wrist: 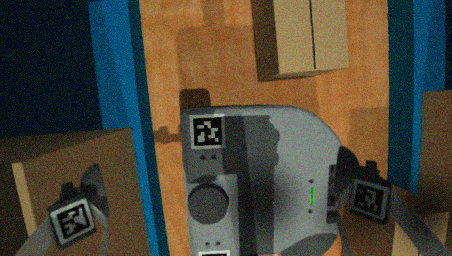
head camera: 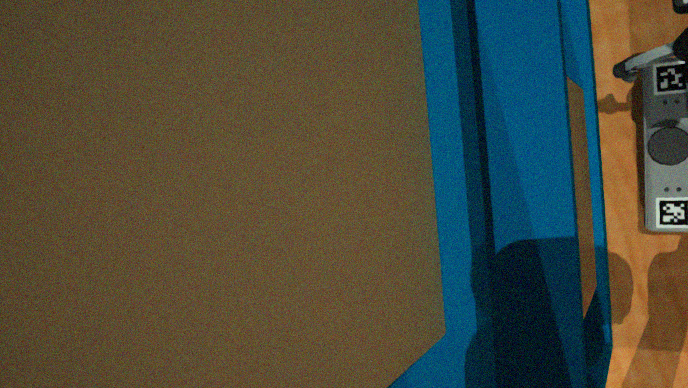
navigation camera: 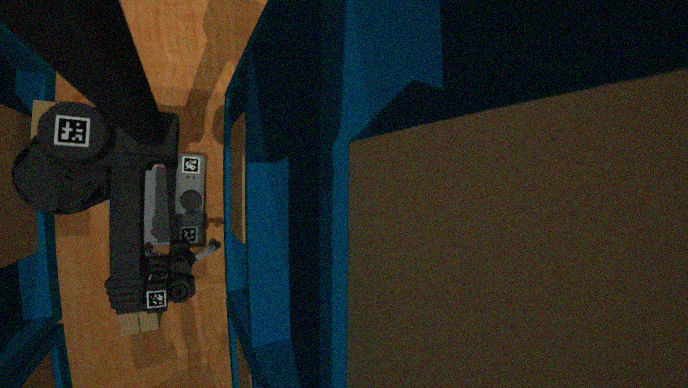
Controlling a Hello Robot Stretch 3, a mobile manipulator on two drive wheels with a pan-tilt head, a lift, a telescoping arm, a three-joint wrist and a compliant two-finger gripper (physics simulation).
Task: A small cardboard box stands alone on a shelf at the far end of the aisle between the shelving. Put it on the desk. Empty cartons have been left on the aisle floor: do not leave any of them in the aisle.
In view: my gripper (navigation camera: 181, 245).
My gripper shows as well in the wrist view (wrist: 221, 175).
